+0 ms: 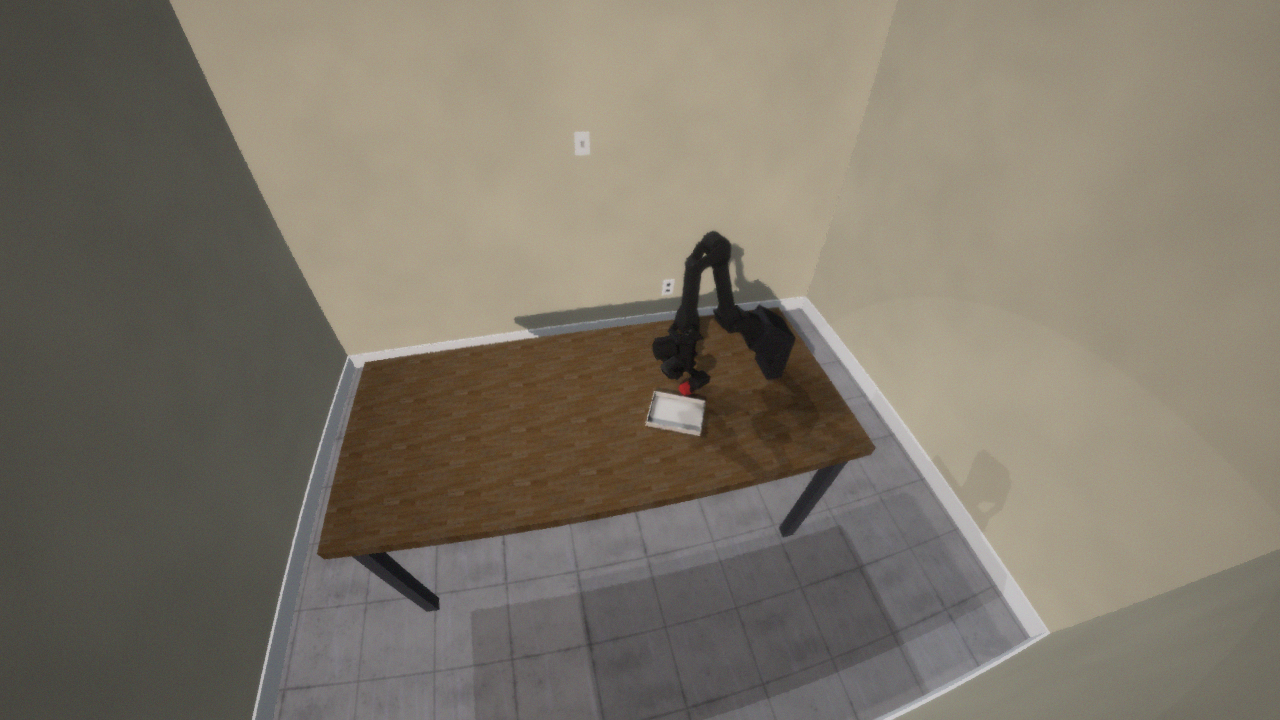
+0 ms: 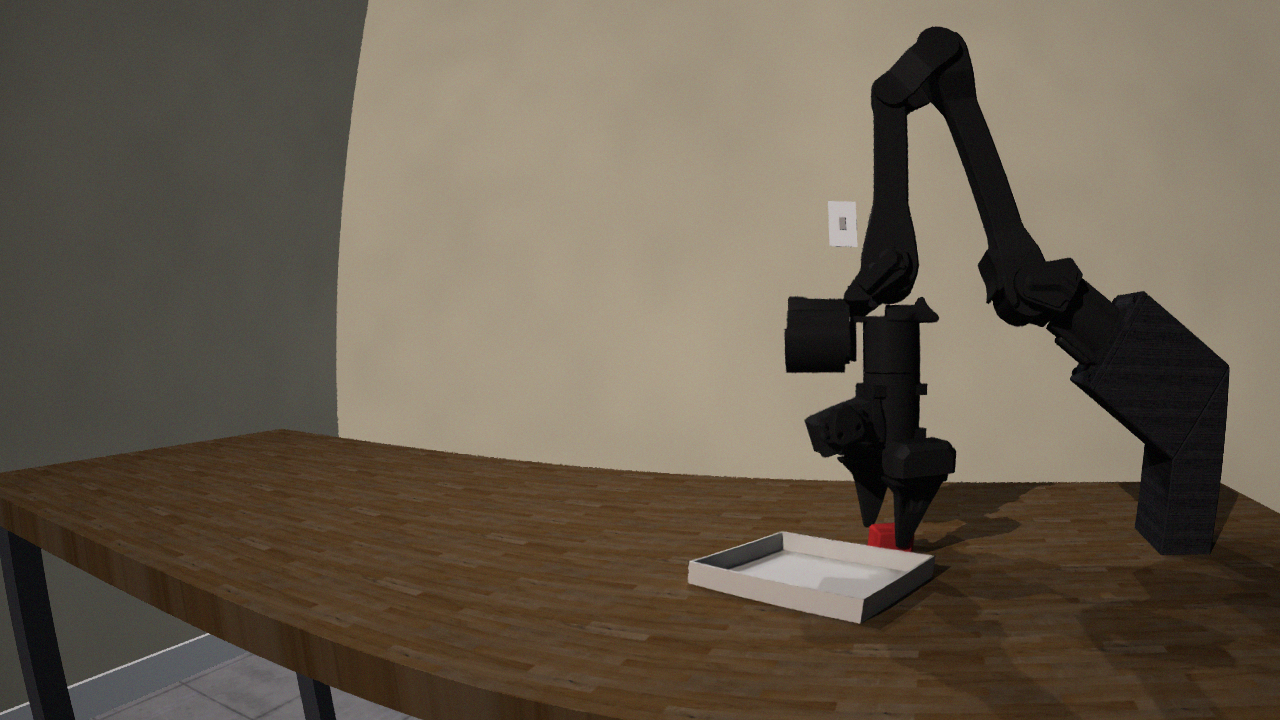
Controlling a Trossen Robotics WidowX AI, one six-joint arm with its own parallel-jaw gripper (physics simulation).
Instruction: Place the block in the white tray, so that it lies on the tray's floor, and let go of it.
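A small red block lies on the wooden table just behind the far rim of the white tray. The tray is shallow, rectangular and holds nothing. My black gripper points straight down over the block, with its open fingers reaching down on either side of it. The fingertips stand low, near the table top. The block is partly hidden by the fingers and the tray's rim.
The arm's black base stands at the right back of the table. Walls close in behind and to the right of the table.
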